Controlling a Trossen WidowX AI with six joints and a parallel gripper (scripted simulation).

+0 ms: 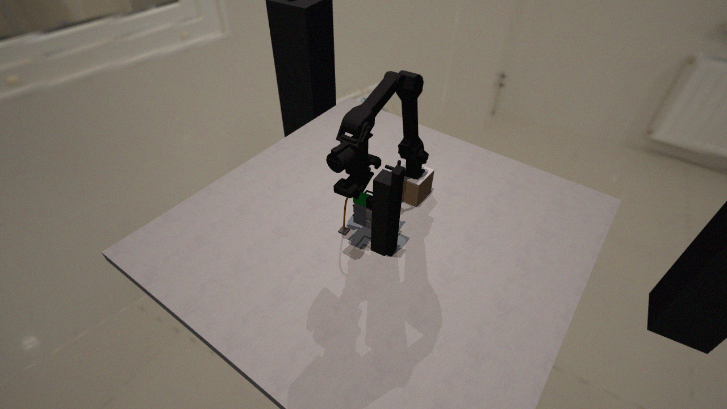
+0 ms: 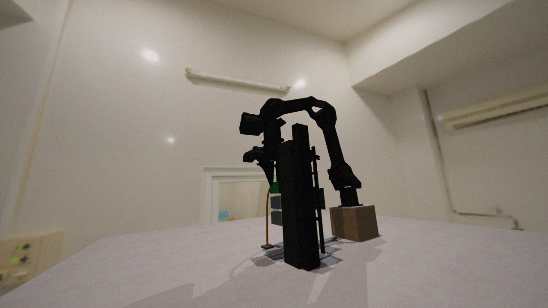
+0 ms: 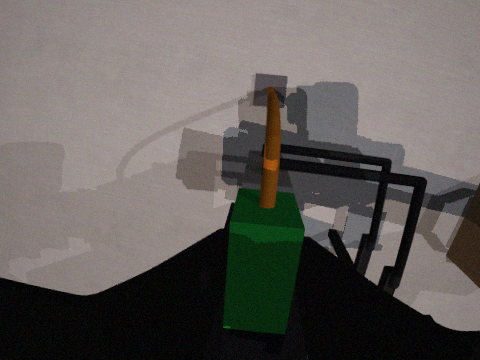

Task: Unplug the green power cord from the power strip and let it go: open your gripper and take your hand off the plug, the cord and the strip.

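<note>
My gripper tip is 30 mm to the right of the green plug. Round my gripper tip: thin black rack 90 mm behind, 90 mm to the left, 40 mm below; then black power strip 100 mm to the left, 40 mm below; then tower 130 mm to the left, 20 mm below.
</note>
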